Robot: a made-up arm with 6 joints.
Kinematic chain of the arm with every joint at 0, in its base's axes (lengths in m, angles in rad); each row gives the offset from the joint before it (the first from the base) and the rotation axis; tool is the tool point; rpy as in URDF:
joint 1: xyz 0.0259 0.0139 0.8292 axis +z
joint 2: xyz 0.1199 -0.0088 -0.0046 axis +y
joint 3: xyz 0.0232 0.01 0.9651 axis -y
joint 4: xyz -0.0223 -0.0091 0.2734 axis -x
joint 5: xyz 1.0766 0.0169 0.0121 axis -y
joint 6: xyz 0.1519 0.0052 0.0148 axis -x
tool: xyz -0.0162 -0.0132 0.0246 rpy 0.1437 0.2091 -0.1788
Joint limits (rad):
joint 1: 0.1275..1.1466
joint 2: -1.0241..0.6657
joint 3: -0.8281..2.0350
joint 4: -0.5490..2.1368
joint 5: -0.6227..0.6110
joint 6: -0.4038..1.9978
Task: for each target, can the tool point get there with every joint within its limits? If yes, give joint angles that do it. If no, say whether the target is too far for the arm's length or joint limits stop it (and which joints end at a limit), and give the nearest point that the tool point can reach.
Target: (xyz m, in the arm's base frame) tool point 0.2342 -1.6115 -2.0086
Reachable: no: too far | nearest point 1.0784 0.0838 0.4151 | short by 3.076 m
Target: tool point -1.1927 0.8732 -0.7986
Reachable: no: joint limits stop it (at a limit: joint 1, joint 2, joint 3, joint 5) | nearest point 0.3591 0.9926 0.4434 | short by 1.991 m
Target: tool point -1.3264 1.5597 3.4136
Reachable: no: too far | nearest point -0.8035 0.0271 2.7509 | short by 1.750 m
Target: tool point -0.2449 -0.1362 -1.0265
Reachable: no: joint limits stop it (at a limit: joint 1, joint 2, joint 3, joint 4) | nearest point 0.4066 0.9495 0.4170 | short by 1.920 m
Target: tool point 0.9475 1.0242 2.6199
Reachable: yes | joints 0.7936 0.4979 1.1402 0.2633 0.0952 1.6909
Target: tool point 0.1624 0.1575 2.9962
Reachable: yes | joints 0.6411 -0.1356 1.0487 1.0885 -0.0508 -0.0957
